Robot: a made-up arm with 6 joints. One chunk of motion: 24 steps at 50 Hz.
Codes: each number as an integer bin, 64 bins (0 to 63) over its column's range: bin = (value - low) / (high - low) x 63, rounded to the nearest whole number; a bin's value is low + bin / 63 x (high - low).
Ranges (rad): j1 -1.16..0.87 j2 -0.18..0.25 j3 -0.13..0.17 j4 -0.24..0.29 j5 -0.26..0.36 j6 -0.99..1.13
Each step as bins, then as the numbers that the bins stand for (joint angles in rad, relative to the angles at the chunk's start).
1 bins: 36 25 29 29 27 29
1 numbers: 0.0000 -0.0094 0.0081 0.0040 0.0057 -0.0141
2 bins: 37 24 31 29 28 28
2 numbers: 0.0322 -0.0162 0.0176 0.0040 0.0156 -0.0478
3 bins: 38 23 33 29 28 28
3 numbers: 0.0644 -0.0230 0.0271 0.0040 0.0156 -0.0478
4 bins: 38 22 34 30 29 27
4 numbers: 0.0644 -0.0298 0.0319 0.0124 0.0254 -0.0814
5 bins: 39 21 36 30 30 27
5 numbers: 0.0967 -0.0367 0.0414 0.0124 0.0352 -0.0814
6 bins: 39 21 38 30 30 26
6 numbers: 0.0967 -0.0367 0.0510 0.0124 0.0352 -0.1151
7 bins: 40 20 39 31 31 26
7 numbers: 0.1289 -0.0435 0.0557 0.0208 0.0451 -0.1151
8 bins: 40 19 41 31 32 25
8 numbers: 0.1289 -0.0503 0.0652 0.0208 0.0549 -0.1487
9 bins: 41 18 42 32 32 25
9 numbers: 0.1611 -0.0571 0.0700 0.0292 0.0549 -0.1487
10 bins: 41 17 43 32 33 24
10 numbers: 0.1611 -0.0640 0.0748 0.0292 0.0648 -0.1824
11 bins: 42 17 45 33 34 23
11 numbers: 0.1933 -0.0640 0.0843 0.0376 0.0746 -0.2160
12 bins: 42 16 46 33 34 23
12 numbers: 0.1933 -0.0708 0.0890 0.0376 0.0746 -0.2160
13 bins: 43 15 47 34 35 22
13 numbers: 0.2256 -0.0776 0.0938 0.0460 0.0844 -0.2497
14 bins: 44 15 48 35 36 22
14 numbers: 0.2578 -0.0776 0.0986 0.0544 0.0943 -0.2497
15 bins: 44 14 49 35 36 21
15 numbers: 0.2578 -0.0844 0.1033 0.0544 0.0943 -0.2833
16 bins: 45 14 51 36 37 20
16 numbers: 0.2900 -0.0844 0.1129 0.0629 0.1041 -0.3170
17 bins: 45 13 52 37 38 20
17 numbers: 0.2900 -0.0913 0.1176 0.0713 0.1140 -0.3170
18 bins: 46 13 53 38 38 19
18 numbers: 0.3222 -0.0913 0.1224 0.0797 0.1140 -0.3506
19 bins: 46 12 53 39 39 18
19 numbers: 0.3222 -0.0981 0.1224 0.0881 0.1238 -0.3843
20 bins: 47 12 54 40 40 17
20 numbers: 0.3544 -0.0981 0.1271 0.0965 0.1337 -0.4179
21 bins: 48 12 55 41 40 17
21 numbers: 0.3867 -0.0981 0.1319 0.1049 0.1337 -0.4179
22 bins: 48 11 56 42 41 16
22 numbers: 0.3867 -0.1049 0.1367 0.1133 0.1435 -0.4516
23 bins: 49 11 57 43 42 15
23 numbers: 0.4189 -0.1049 0.1414 0.1217 0.1533 -0.4852
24 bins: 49 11 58 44 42 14
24 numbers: 0.4189 -0.1049 0.1462 0.1302 0.1533 -0.5189
